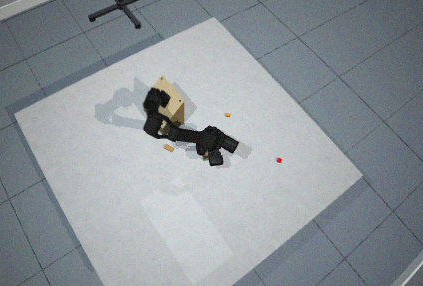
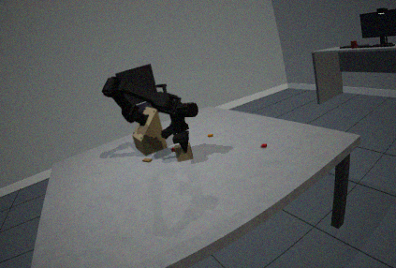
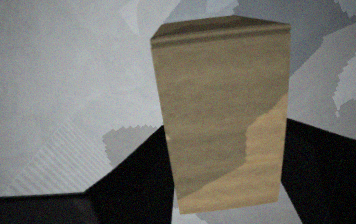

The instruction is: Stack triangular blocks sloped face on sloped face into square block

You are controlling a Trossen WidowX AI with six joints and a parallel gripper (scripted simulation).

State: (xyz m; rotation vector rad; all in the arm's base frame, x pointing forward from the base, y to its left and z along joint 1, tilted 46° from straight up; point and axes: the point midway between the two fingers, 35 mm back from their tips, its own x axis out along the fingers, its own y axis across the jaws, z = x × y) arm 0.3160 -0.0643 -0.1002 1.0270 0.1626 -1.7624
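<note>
Now: gripper tip 10 mm to the right of the triangular wooden block and 10 mm below it. From my gripper tip the other things lie so: orange bit (110 mm behind, 220 mm to the left, 30 mm below); tan piece (170 mm behind, 130 mm to the right, 30 mm below).
</note>
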